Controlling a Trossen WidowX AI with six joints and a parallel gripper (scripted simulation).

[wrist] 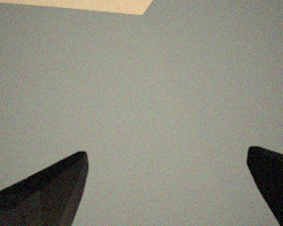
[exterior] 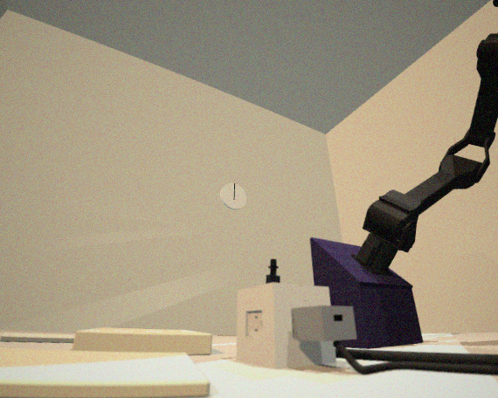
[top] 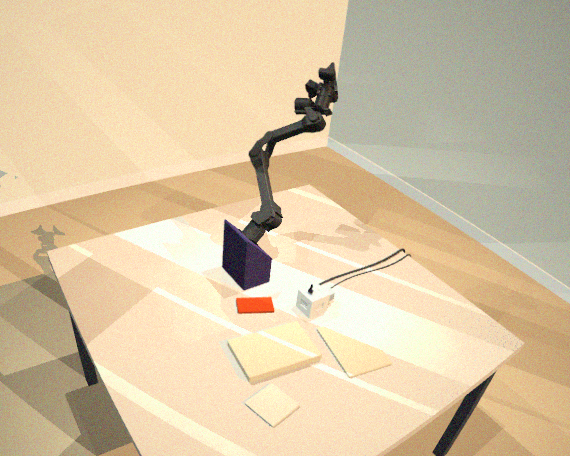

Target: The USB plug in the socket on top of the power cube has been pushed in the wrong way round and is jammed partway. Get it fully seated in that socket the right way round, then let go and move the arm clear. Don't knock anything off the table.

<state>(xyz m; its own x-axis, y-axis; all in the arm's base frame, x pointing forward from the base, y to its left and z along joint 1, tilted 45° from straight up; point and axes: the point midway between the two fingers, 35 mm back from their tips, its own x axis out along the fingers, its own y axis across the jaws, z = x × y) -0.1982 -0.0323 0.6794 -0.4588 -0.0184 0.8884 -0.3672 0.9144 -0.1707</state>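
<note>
Now: the USB plug 510 mm ahead of my gripper tip, 400 mm to the right of it and 580 mm below it. Round my gripper tip: orange card: 410 mm ahead, 550 mm to the right, 660 mm below; then book: 620 mm ahead, 610 mm to the right, 660 mm below.
</note>
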